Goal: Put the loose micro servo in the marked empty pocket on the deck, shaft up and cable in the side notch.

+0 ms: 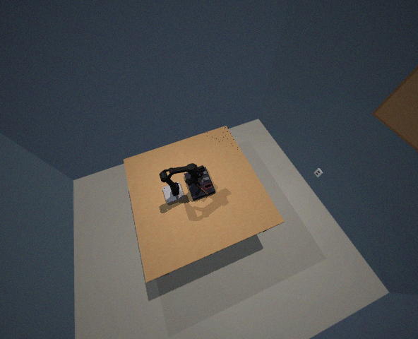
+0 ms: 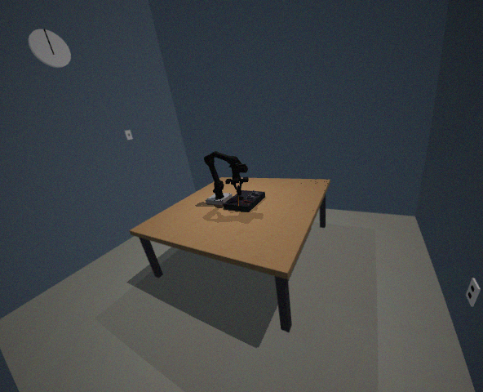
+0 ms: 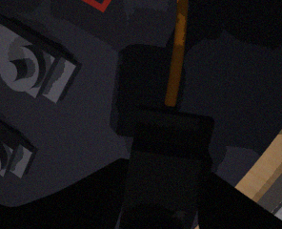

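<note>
Now: the dark deck 10 mm to the left of my gripper tip and 100 mm below it.
</note>
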